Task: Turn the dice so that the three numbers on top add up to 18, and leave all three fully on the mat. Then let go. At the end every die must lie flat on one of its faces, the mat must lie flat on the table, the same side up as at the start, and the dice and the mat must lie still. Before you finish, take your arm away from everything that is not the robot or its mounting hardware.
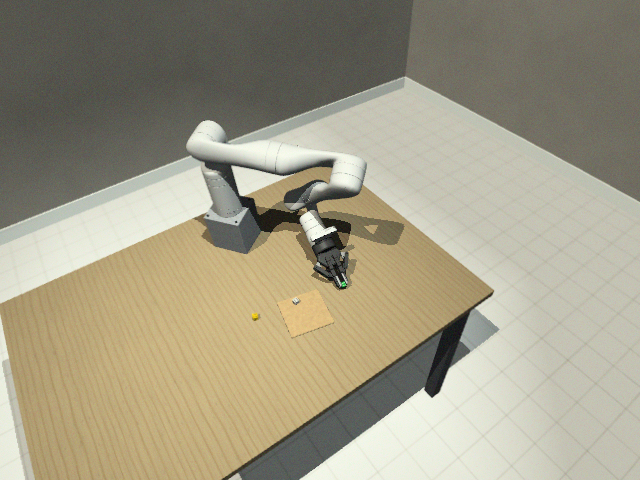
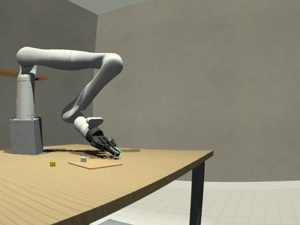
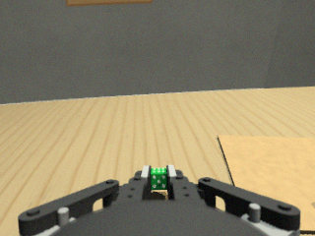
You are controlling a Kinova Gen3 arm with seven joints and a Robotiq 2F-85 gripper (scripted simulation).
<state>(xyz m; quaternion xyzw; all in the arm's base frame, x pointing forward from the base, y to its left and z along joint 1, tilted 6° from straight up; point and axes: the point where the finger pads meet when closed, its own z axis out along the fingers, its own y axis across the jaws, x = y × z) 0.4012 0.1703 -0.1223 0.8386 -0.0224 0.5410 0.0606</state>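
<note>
My gripper is now 1 cm short of the green die and 1 cm above it. Also, from my hand: yellow die: 29 cm to the right, 6 cm behind, 2 cm below; then white die: 16 cm to the right, 3 cm behind, 2 cm below; then tan mat: 15 cm to the right, 3 cm below, 2 cm ahead.
</note>
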